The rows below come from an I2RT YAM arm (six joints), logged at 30 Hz.
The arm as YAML. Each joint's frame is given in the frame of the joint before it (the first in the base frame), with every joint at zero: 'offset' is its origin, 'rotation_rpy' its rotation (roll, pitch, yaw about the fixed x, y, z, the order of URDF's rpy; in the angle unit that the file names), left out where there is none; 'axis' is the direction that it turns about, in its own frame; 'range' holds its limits. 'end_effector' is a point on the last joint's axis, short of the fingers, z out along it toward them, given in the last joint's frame.
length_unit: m
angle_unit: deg
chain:
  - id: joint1
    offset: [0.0, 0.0, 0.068]
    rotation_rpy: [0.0, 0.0, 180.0]
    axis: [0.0, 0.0, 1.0]
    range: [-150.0, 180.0]
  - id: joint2
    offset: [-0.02, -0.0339, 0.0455]
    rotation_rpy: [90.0, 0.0, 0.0]
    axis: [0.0, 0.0, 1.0]
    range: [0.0, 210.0]
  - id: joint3
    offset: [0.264, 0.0, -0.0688]
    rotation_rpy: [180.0, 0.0, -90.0]
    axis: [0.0, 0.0, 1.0]
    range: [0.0, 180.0]
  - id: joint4
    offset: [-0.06, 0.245, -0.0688]
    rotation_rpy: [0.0, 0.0, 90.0]
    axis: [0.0, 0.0, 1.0]
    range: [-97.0, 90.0]
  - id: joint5
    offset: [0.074, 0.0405, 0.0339]
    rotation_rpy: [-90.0, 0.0, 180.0]
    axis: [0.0, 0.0, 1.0]
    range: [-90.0, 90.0]
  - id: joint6
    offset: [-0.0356, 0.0, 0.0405]
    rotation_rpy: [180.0, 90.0, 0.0]
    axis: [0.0, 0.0, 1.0]
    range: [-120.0, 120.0]
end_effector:
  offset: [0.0, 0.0, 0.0]
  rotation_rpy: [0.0, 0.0, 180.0]
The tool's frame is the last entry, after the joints.
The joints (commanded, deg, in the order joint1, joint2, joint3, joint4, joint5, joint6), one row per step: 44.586 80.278 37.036 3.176 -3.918 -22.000; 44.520 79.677 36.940 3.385 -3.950 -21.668; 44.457 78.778 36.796 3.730 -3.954 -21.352; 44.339 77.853 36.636 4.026 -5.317 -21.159; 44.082 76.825 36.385 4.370 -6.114 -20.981; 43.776 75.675 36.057 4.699 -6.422 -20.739; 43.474 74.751 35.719 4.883 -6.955 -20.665; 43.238 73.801 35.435 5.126 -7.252 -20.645; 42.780 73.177 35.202 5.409 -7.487 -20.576; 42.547 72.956 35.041 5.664 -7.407 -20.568; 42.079 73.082 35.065 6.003 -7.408 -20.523; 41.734 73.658 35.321 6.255 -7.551 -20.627; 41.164 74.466 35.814 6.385 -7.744 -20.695; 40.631 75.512 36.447 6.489 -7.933 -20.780; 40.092 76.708 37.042 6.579 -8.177 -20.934
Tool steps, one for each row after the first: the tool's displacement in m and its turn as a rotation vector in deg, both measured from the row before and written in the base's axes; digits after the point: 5 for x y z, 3 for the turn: -0.00034 -0.00075 0.00251 0.681 -0.299 -0.253; -0.00061 -0.00103 0.00378 0.933 -0.595 -0.257; -0.00120 -0.00079 0.00376 1.436 -0.057 0.842; -0.00078 -0.00179 0.00376 1.212 -0.360 0.277; -0.00075 -0.00248 0.00379 1.050 -0.550 -0.195; -0.00082 -0.00230 0.00247 0.788 -0.301 0.095; -0.00083 -0.00205 0.00293 0.754 -0.535 0.000; 0.00038 -0.00236 0.00184 0.589 -0.360 -0.298; 0.00038 -0.00118 0.00045 0.186 -0.255 -0.305; 0.00194 -0.00117 0.00014 0.184 -0.145 -0.491; 0.00244 0.00015 -0.00063 -0.045 0.033 -0.169; 0.00383 -0.00003 -0.00053 -0.082 0.162 -0.371; 0.00430 0.00053 -0.00089 -0.172 0.245 -0.328; 0.00441 0.00054 -0.00187 -0.314 0.376 -0.251
